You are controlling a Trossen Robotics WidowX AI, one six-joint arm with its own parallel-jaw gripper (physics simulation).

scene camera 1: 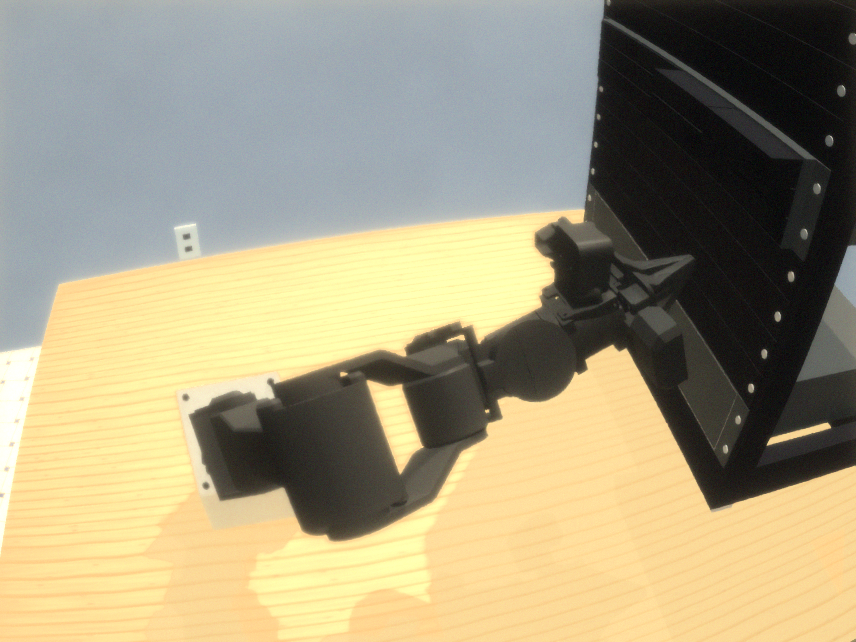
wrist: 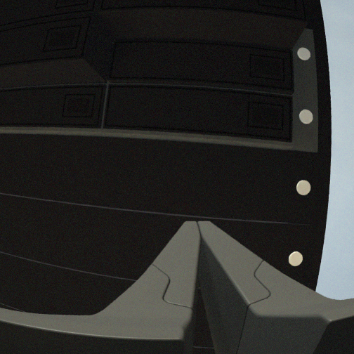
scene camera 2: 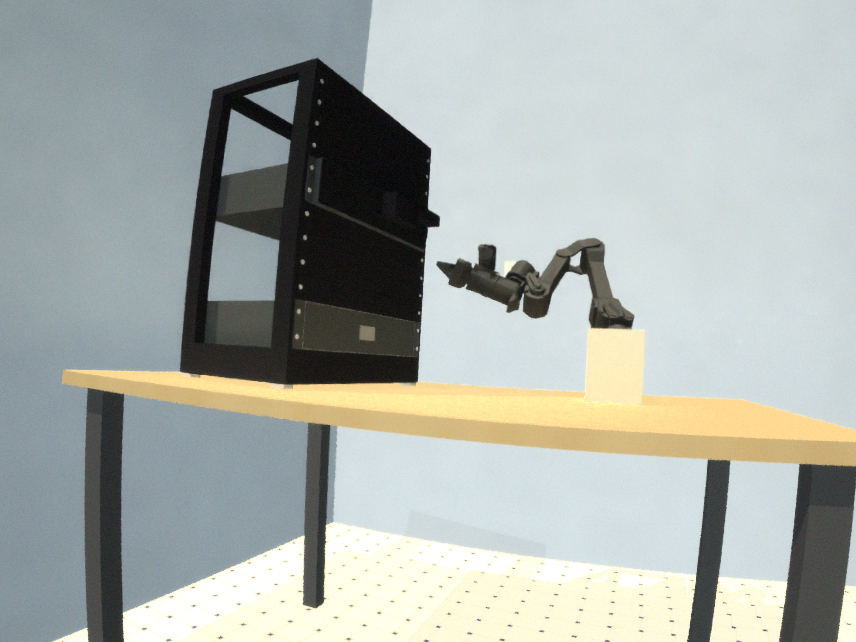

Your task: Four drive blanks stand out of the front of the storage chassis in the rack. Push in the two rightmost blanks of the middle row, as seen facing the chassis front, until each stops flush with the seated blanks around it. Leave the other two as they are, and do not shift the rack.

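Seen in the pictures: gripper, fingertip midpoint: (scene camera 1: 693,260) (scene camera 2: 437,263); arm's base, link origin: (scene camera 1: 234,443) (scene camera 2: 617,353).
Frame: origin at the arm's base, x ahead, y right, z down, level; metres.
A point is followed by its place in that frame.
The black storage chassis (wrist: 306,85) (scene camera 1: 805,200) @[x 0.497, y 0.101, z -0.289 m] (scene camera 2: 315,179) @[x 0.508, y -0.343, z -0.286 m] is in the rack. In the wrist view, the lower-row right blank (wrist: 175,112) and the right blank above it (wrist: 175,62) look seated. To their left, one blank (wrist: 25,42) stands out in the second row from the bottom, showing its underside and side. At the top edge, another blank (wrist: 200,4) stands out above the right column and is partly cut off. In scene camera 2, dark blanks (scene camera 2: 390,203) @[x 0.470, y -0.120, z -0.299 m] (scene camera 2: 432,219) @[x 0.449, y 0.055, z -0.308 m] jut from the front. My gripper (wrist: 196,232) (scene camera 1: 691,257) @[x 0.427, y 0.046, z -0.197 m] (scene camera 2: 438,263) @[x 0.427, y 0.046, z -0.197 m] is shut and empty, below the chassis and apart from the rack front.
The black rack (scene camera 1: 722,487) @[x 0.500, y 0.131, z 0.048 m] (scene camera 2: 283,276) @[x 0.537, y -0.372, z -0.100 m] stands on the wooden table (scene camera 1: 484,552) @[x 0.235, y 0.107, z 0.097 m] (scene camera 2: 484,414) @[x 0.125, y -0.455, z 0.097 m]. Plain black panels (wrist: 125,170) lie below the chassis, with a grey unit (scene camera 2: 331,331) @[x 0.508, y -0.251, z -0.012 m] at the bottom. Round screws (wrist: 303,187) line the right post. The arm stands on a pale block (scene camera 2: 615,366) @[x -0.001, y -0.044, z 0.026 m].
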